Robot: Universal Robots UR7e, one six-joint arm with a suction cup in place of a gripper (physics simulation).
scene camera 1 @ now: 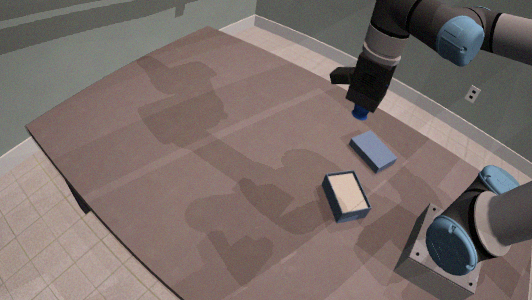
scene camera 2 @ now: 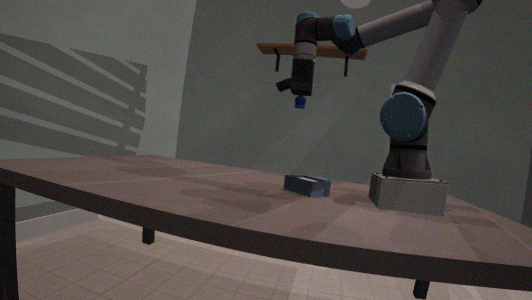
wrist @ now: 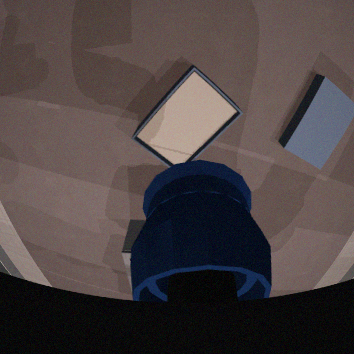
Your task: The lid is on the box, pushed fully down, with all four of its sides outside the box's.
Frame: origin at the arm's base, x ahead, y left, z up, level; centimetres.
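Seen in the pictures: end effector, tool point: (scene camera 1: 359,114) (scene camera 2: 299,107) (wrist: 197,209); arm's base, origin of the base link: (scene camera 2: 406,176).
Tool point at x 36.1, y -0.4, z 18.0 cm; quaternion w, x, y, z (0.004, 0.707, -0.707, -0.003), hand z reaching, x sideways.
Pixels of each thing's top centre, then the offset from my tool point to it. Level surfaces: height alone.
- box, middle of its top: (wrist: 185,124) (scene camera 1: 348,190) (scene camera 2: 307,178) dy +0.3, dx -5.1, dz -22.2 cm
- lid, middle of its top: (wrist: 324,126) (scene camera 1: 374,148) dy -21.7, dx -5.0, dz -24.3 cm
- table, its level: dz -26.9 cm
The box (scene camera 1: 352,215) (scene camera 2: 297,185) (wrist: 187,117) stands upright on the table, open at the top, with dark blue walls and a beige inside. The lid (scene camera 1: 373,150) (wrist: 320,122), a flat blue-grey block, lies on the table beside the box, apart from it, with its plain broad face up. In scene camera 2 the lid is largely hidden behind the box. My gripper (scene camera 1: 359,117) (scene camera 2: 300,105) (wrist: 198,175), a blue suction cup, points down high above the table and carries nothing. In the wrist view the cup covers the box's nearest corner.
The table (scene camera 1: 100,150) (scene camera 2: 125,182) carries the robot's grey base block (scene camera 1: 440,280) (scene camera 2: 412,197), which stands near the box. An orange-brown shelf (scene camera 2: 286,48) hangs on the wall behind the arm. Arm shadows fall across the table top.
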